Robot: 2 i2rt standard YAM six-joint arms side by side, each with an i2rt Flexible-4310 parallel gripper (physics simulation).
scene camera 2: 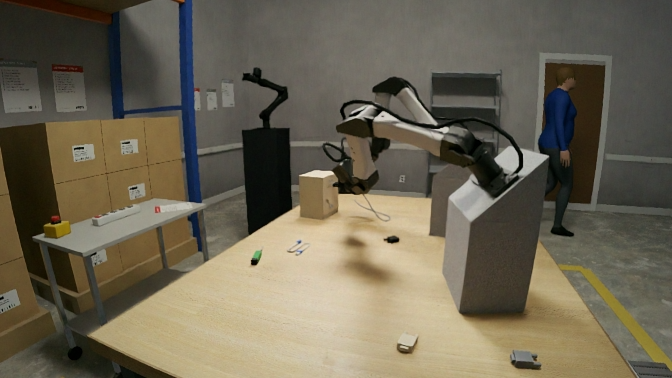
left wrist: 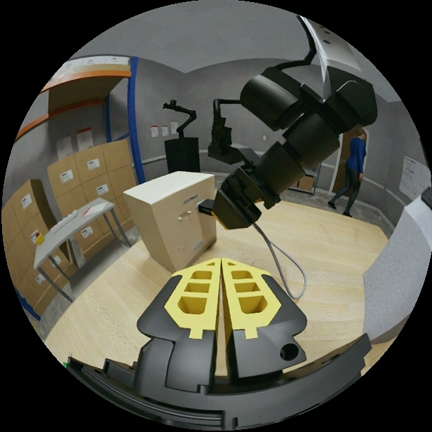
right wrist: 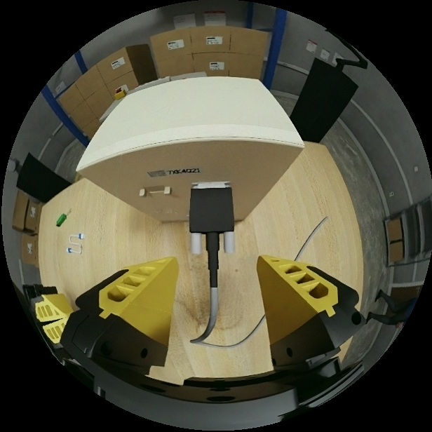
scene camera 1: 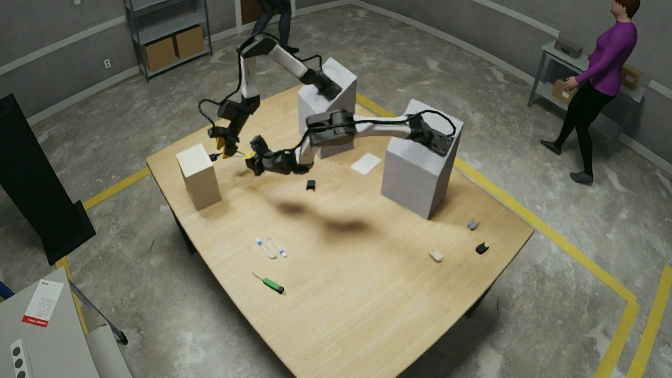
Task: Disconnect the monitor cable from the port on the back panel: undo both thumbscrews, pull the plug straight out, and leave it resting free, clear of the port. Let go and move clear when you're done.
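Pixels of known places: left gripper, fingertip midpoint: [scene camera 1: 244,157]; right gripper, fingertip midpoint: [scene camera 1: 220,154]; left arm's base, origin of the base link: [scene camera 2: 492,179] [scene camera 1: 425,135]; right arm's base, origin of the base link: [scene camera 1: 325,84].
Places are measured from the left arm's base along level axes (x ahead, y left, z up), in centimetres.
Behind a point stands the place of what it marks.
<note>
The cream box [scene camera 1: 196,159] @(x 53.8, y -66.0, z -11.3 cm) [scene camera 2: 311,197] @(x 56.8, y -59.3, z -20.6 cm) [left wrist: 155,215] [right wrist: 200,112] has the port on its back panel. The black plug [left wrist: 205,207] [right wrist: 211,210] sits at the port, a pale metal edge of which shows above it in the right wrist view. Two pale thumbscrews [right wrist: 196,243] [right wrist: 229,242] stick out behind the plug, on either side of the grey cable [scene camera 2: 376,212] @(x 28.7, y -56.7, z -25.8 cm) [left wrist: 303,280] [right wrist: 214,305]. My right gripper [right wrist: 217,262] is open, its fingers behind the plug and apart from it, one on each side of the cable. My left gripper [left wrist: 220,262] is shut and empty, away from the box.
A small black connector [scene camera 1: 311,185] @(x 22.9, y -33.7, z -28.6 cm) [scene camera 2: 392,239] @(x 22.3, y -33.0, z -28.8 cm) lies on the table. A white-and-blue looped cable [scene camera 1: 270,248] @(x 55.1, y -25.1, z -29.9 cm) [scene camera 2: 298,247] @(x 54.7, y -24.5, z -29.7 cm) [right wrist: 75,243] and a green screwdriver [scene camera 1: 273,285] @(x 66.3, y -12.9, z -28.5 cm) [scene camera 2: 256,257] @(x 65.4, y -11.9, z -28.6 cm) [right wrist: 61,219] lie farther off. Grey pedestals [scene camera 1: 411,175] @(x 8.2, y 0.8, z -13.1 cm) [scene camera 2: 490,260] @(x 2.5, y 11.0, z -16.4 cm) carry the arms.
</note>
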